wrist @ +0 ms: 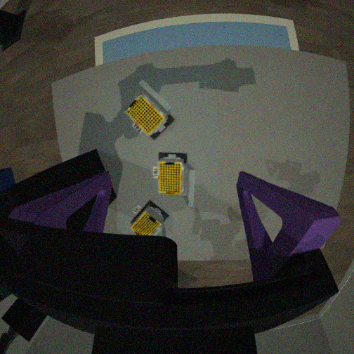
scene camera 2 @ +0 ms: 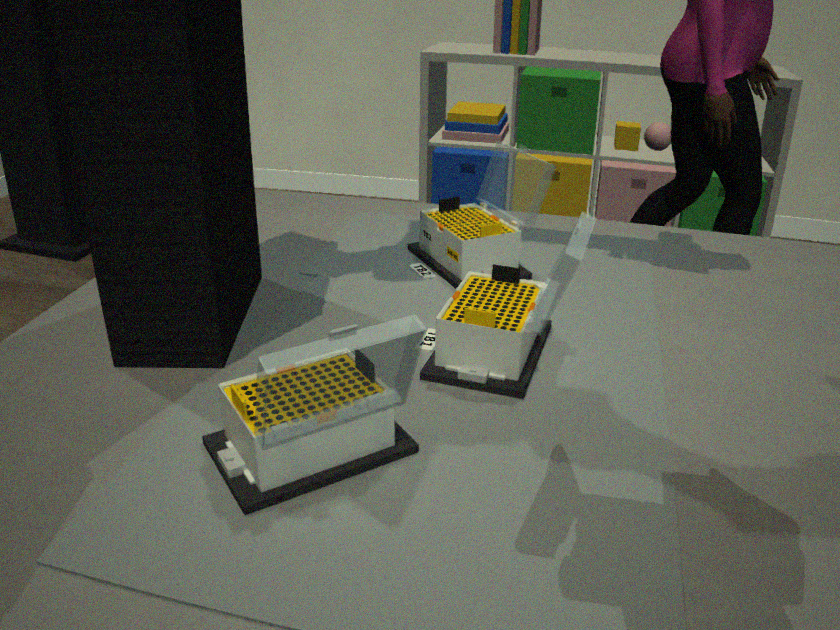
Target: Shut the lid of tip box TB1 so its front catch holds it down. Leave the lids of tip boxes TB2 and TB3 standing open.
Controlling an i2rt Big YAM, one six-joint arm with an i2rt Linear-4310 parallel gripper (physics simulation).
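Note:
Tip box TB1 [scene camera 2: 481,349] [wrist: 170,177] is white with a yellow, dark-dotted rack and sits on a black base. Its clear lid [scene camera 2: 568,261] [wrist: 191,187] stands open, leaning outward along the right side. Tip box TB2 [scene camera 2: 474,256] [wrist: 145,115] is farther back, its clear lid [scene camera 2: 519,183] [wrist: 156,96] standing open. Tip box TB3 [scene camera 2: 325,447] [wrist: 145,223] is nearest in the scene view, its clear lid [scene camera 2: 405,345] raised at a slant. My gripper [wrist: 173,178] is open and empty, with purple fingers wide apart high above the table around TB1. It does not show in the scene view.
A large black column [scene camera 2: 176,203] stands at the left of the grey table [scene camera 2: 678,325] [wrist: 300,120]. Shadows of the arm fall across the tabletop. Behind are a shelf unit [scene camera 2: 461,51] with coloured bins and a person [scene camera 2: 712,88] in a magenta top.

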